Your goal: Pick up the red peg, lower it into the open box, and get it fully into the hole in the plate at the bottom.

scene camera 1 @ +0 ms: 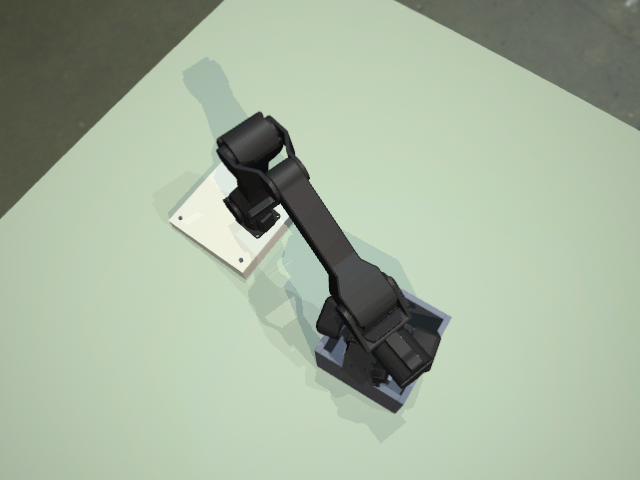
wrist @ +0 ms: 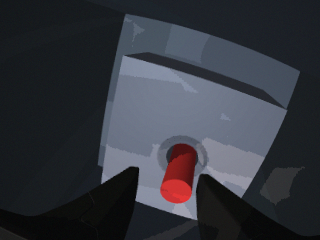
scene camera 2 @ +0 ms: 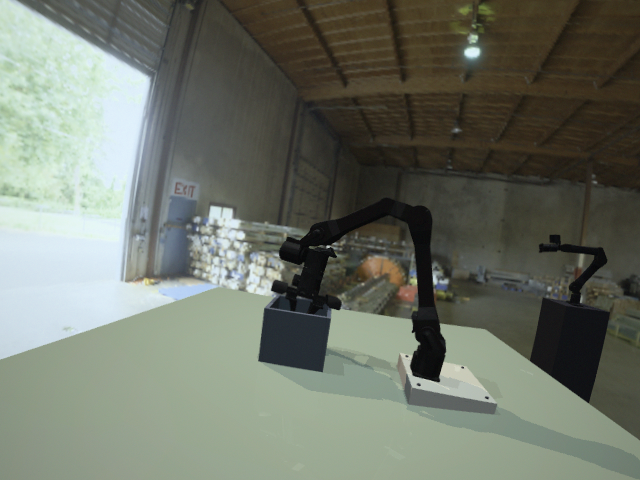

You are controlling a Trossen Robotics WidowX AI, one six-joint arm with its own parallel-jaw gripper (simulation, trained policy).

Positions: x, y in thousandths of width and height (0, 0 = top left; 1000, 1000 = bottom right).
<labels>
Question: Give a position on a dark box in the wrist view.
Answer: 208, 277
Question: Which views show the gripper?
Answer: Scene camera 1, the wrist view and scene camera 2: all of them.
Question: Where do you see a dark box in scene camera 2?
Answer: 462, 707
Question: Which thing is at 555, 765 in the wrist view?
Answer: A red peg.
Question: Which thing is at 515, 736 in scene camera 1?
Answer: A dark box.
</labels>
